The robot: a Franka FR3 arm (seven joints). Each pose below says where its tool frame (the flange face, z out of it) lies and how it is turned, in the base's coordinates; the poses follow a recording.
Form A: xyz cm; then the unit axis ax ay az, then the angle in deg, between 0 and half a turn.
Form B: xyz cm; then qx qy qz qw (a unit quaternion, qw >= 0). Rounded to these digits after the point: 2 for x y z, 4 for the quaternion.
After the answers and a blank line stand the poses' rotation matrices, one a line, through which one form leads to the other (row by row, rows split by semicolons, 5 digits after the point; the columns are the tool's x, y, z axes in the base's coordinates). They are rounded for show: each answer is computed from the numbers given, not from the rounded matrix.
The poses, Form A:
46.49 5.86 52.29 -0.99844 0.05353 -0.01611 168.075
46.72 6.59 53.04 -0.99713 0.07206 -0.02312 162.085
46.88 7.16 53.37 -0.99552 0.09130 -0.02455 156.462
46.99 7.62 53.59 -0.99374 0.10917 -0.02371 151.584
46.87 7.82 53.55 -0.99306 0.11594 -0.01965 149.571
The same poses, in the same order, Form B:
46.49 5.86 52.29 -0.9930 0.0532 -0.0160 0.1039
46.72 6.59 53.04 -0.9850 0.0712 -0.0228 0.1557
46.88 7.16 53.37 -0.9746 0.0894 -0.0240 0.2040
46.99 7.62 53.59 -0.9633 0.1058 -0.0230 0.2454
46.87 7.82 53.55 -0.9583 0.1119 -0.0190 0.2624

0.99382 -0.10241 0.04288; -0.10907 -0.97275 0.20460; 0.02076 -0.20801 -0.97791
0.98882 -0.13311 0.06716; -0.14733 -0.94138 0.30347; 0.02282 -0.30997 -0.95047
0.98287 -0.16442 0.08331; -0.18402 -0.90082 0.39327; 0.01039 -0.40186 -0.91564
0.97654 -0.19262 0.09624; -0.21519 -0.85712 0.46803; -0.00767 -0.47776 -0.87846
0.97425 -0.20446 0.09506; -0.22436 -0.83722 0.49871; -0.02238 -0.50720 -0.86154

